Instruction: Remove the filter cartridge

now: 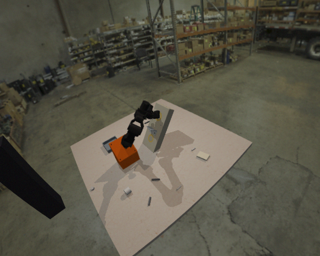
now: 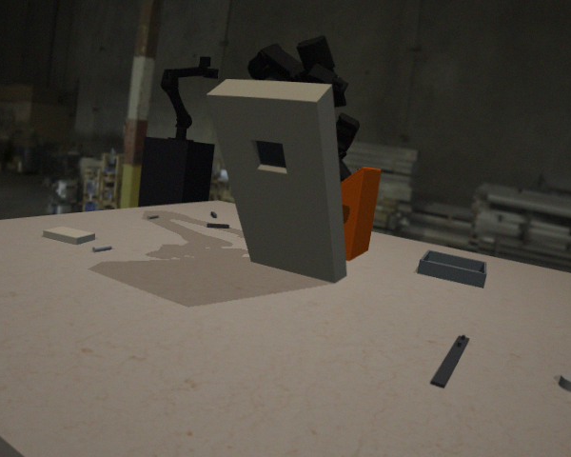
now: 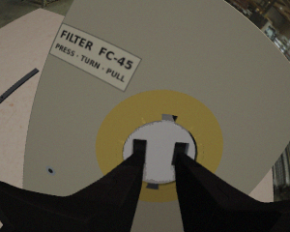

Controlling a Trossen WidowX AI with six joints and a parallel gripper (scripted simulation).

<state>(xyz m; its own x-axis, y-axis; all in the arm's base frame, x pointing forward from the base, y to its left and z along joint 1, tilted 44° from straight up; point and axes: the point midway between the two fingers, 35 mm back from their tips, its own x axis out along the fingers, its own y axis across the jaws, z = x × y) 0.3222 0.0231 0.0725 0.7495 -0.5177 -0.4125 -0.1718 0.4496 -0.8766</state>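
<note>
My gripper tip is now 10 mm short of the round filter cartridge and 10 mm above it. The rest, counted from my gripper tip: tan service panel: 80 mm below, 30 mm behind.
</note>
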